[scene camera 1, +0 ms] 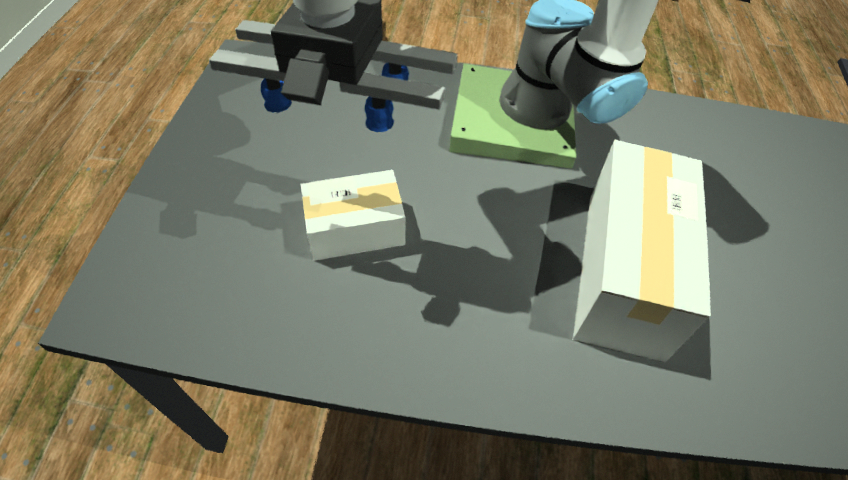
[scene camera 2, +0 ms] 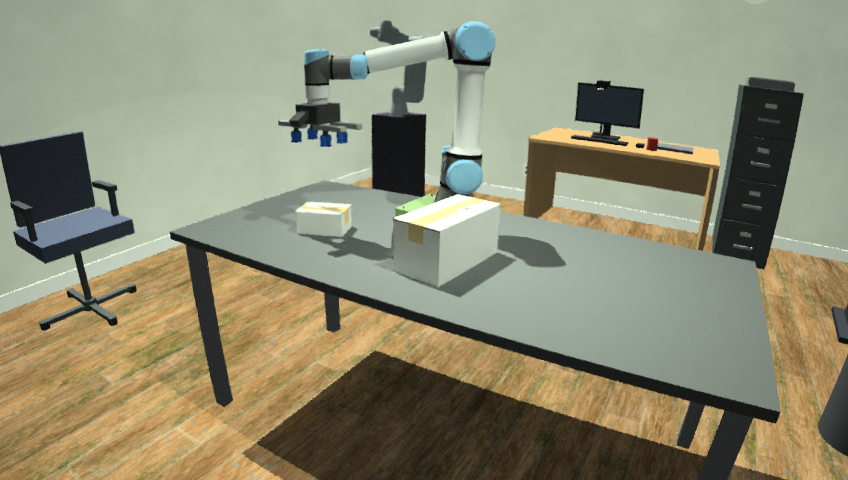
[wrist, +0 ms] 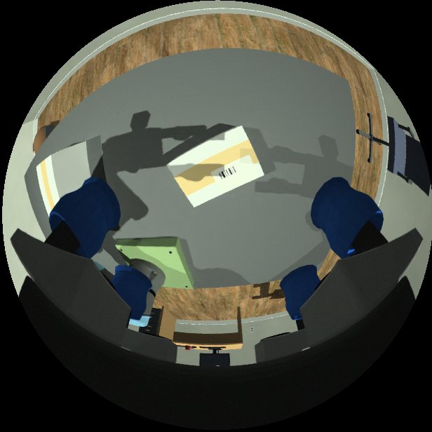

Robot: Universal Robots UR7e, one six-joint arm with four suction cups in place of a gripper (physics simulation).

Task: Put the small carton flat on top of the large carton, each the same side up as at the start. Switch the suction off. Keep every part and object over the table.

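Pixels of known places: hand, tool point: (scene camera 1: 337,95) (scene camera 2: 319,141); arm's base, link origin: (scene camera 1: 534,104).
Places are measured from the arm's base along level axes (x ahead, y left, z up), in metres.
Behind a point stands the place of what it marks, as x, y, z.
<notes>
The small carton (scene camera 1: 357,237) {0.434, -0.241, 0.011} (scene camera 2: 321,223) {0.429, -0.232, 0.008} (wrist: 217,170) lies flat on the table (scene camera 1: 238,321) {0.612, -0.385, -0.034} (scene camera 2: 624,303) {0.300, 0.713, -0.034} (wrist: 225,80), tape and barcode label up. The large carton (scene camera 1: 624,237) {0.404, 0.159, 0.120} (scene camera 2: 458,240) {0.421, 0.284, 0.069} (wrist: 75,162) stands apart from it on the table, to the right in both scene views, its tape and label also on top. My gripper (scene camera 1: 333,90) {0.393, -0.266, 0.266} (scene camera 2: 318,136) {0.393, -0.266, 0.266} (wrist: 216,252), with four blue suction cups, hangs level high above the table, behind the small carton in scene camera 1. It is open, with no carton on its cups. One cup is hidden in scene camera 1.
The arm's green base plate (scene camera 1: 482,133) {0.128, -0.090, 0.007} (scene camera 2: 409,208) {0.123, -0.108, 0.008} (wrist: 175,262) is on the table's rear side, between and behind the cartons. Arm shadows fall across the table and the small carton. An office chair (scene camera 2: 50,178), a desk (scene camera 2: 618,175) and a filing cabinet (scene camera 2: 755,172) stand off the table.
</notes>
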